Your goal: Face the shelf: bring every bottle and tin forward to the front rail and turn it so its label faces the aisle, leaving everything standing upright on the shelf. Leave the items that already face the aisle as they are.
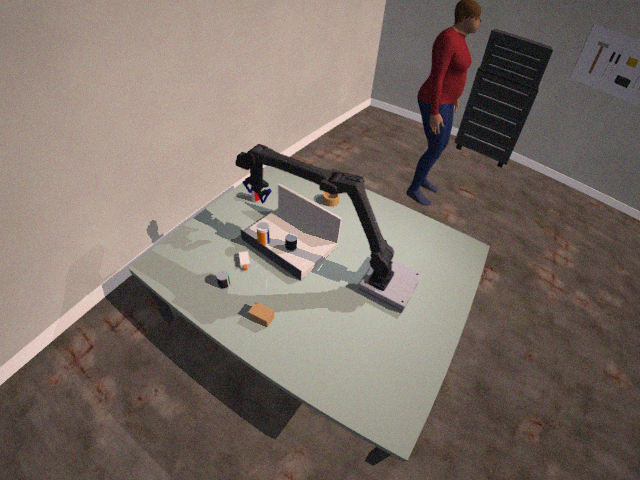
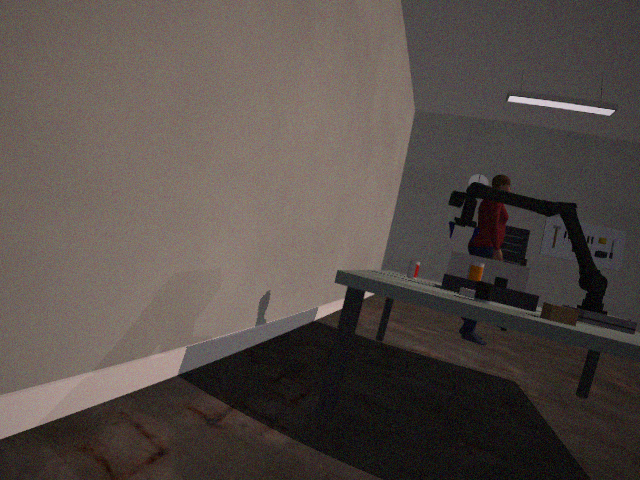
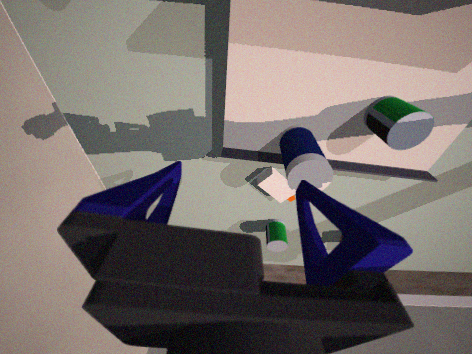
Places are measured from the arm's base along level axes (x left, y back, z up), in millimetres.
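Where they show: gripper, fingertip midpoint: (image 1: 256,197) (image 2: 460,240) (image 3: 241,177); arm's base, link origin: (image 1: 380,278) (image 2: 591,311).
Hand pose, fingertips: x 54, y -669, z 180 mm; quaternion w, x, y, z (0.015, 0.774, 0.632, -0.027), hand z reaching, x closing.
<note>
Things, the pixels of their top centre, and the offset from my fingertips.
- tall bottle, top centre: (image 3: 309,178) (image 1: 262,226) (image 2: 477,262) dy +88, dx +68, dz -87 mm
- short black tin, top centre: (image 3: 410,132) (image 1: 291,237) (image 2: 501,277) dy +217, dx +16, dz -126 mm
- small black tin with green, top centre: (image 3: 277,246) (image 1: 222,275) dy +86, dx +360, dz -164 mm
- white item with an orange tip, top centre: (image 3: 279,191) (image 2: 473,290) (image 1: 244,259) dy +77, dx +203, dz -206 mm
- orange block, top centre: (image 2: 561,306) (image 1: 261,311) dy +333, dx +395, dz -184 mm
- red-and-white can, top centre: (image 2: 415,261) dy -194, dx -207, dz -138 mm
- orange ring, top centre: (image 1: 331,194) dy +165, dx -455, dz -184 mm
The pale shelf (image 1: 320,249) (image 2: 516,298) (image 3: 300,75) has a dark front rail and an upright back panel. A tall bottle (image 1: 263,235) (image 2: 475,272) (image 3: 299,142) stands upright close behind the front rail, its orange side toward the rail and its navy side toward the back. A short black tin (image 1: 291,242) (image 2: 500,282) (image 3: 397,117) with a grey top stands upright, a little back from the rail; its green patch is turned toward the back panel. My gripper (image 1: 257,194) (image 2: 462,235) (image 3: 241,177) is open and empty, high above the table beyond the shelf's far end.
Off the shelf are a small black tin with green (image 1: 222,279) (image 3: 276,235), a white item with an orange tip (image 1: 244,258) (image 2: 466,292) (image 3: 276,185), an orange block (image 1: 261,314) (image 2: 559,313), a red-and-white can (image 2: 416,269) and an orange ring (image 1: 330,202). A wall borders the table.
</note>
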